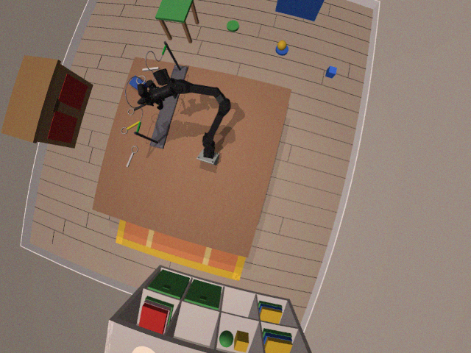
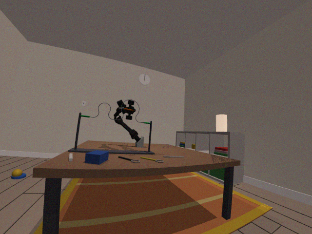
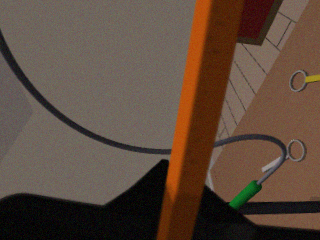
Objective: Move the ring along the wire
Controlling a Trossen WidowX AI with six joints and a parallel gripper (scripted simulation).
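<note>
Now: gripper tip 100 mm to the left of the ring with orange handle. Round my gripper tip: black-handled ring (380 mm below, 290 mm ahead, 80 mm to the right); then yellow-handled ring (380 mm below, 300 mm ahead, 80 mm to the left); then white-handled ring (380 mm below, 270 mm to the left, 220 mm ahead).
</note>
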